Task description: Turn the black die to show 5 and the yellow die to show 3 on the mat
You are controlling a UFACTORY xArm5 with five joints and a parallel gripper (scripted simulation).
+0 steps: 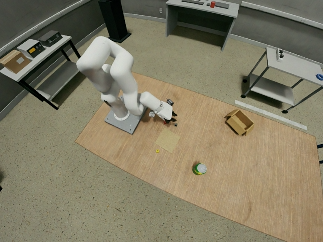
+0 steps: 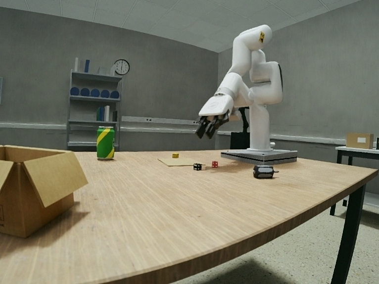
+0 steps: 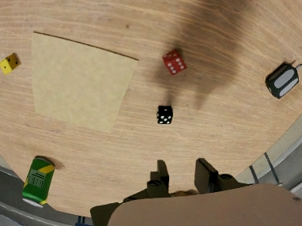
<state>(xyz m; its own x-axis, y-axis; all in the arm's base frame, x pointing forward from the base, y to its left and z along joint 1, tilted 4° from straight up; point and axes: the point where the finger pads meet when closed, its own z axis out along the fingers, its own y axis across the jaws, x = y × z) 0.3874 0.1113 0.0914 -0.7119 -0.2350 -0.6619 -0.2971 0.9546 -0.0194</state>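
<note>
Right now the black die is 110 mm below my hand, 30 mm ahead of it and 10 mm to the left of it. Also, from my hand: small black device: 180 mm to the left, 110 mm below, 110 mm behind; tan mat: 130 mm to the right, 120 mm below, 20 mm ahead; red die: 110 mm below, 60 mm behind, 10 mm to the right.
</note>
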